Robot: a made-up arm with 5 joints.
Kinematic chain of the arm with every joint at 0, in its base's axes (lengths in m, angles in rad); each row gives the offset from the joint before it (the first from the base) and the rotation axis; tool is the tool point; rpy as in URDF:
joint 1: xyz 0 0 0.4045 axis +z
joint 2: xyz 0 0 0 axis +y
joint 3: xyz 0.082 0 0.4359 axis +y
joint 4: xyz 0.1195 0 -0.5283 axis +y
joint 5: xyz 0.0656 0 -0.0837 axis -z
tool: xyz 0 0 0 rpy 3.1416 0 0
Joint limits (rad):
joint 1: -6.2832..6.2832
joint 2: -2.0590..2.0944
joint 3: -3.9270..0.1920
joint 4: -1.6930..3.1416
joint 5: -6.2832..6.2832
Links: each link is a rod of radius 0.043 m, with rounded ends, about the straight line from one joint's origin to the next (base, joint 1, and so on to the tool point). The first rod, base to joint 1, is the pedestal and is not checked.
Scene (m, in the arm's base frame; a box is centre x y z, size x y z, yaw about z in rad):
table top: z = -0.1
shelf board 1: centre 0.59 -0.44 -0 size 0.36 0.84 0.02 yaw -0.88
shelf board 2: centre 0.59 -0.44 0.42 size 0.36 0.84 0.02 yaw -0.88
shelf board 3: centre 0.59 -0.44 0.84 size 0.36 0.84 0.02 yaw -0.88
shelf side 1: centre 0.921 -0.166 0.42 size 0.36 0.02 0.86 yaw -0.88
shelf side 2: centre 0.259 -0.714 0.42 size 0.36 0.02 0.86 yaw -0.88
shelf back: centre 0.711 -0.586 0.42 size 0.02 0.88 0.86 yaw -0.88
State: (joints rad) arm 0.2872 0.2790 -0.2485 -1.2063 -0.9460
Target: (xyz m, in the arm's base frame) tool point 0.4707 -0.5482 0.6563
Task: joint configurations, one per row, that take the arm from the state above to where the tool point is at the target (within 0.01 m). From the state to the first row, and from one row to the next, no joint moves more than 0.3 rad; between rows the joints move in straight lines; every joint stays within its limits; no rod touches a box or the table.
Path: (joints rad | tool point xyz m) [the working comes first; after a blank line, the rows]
Joints at the target: -0.8613 0.2371 -1.1205 -1.0355 -0.9460
Straight joint move there: touches shelf board 2.

1: 0.0037 0.1105 -0.2878 -1.2365 -0.9460 | 0.4333 0.0016 0.3815
2: -0.2798 -0.0579 -0.3272 -1.2666 -0.9460 | 0.4267 -0.1226 0.4718
3: -0.5633 -0.2264 -0.3665 -1.2968 -0.9460 | 0.3680 -0.2324 0.5649
4: -0.8468 -0.3949 -0.4058 -1.3269 -0.9460 | 0.2695 -0.3048 0.6563
5: -0.8516 -0.1842 -0.6441 -1.2298 -0.9460 | 0.3386 -0.3867 0.6760
6: -0.8565 0.0265 -0.8823 -1.1326 -0.9460 | 0.4066 -0.4690 0.6759
7: -0.8613 0.2371 -1.1205 -1.0355 -0.9460 | 0.4707 -0.5482 0.6563

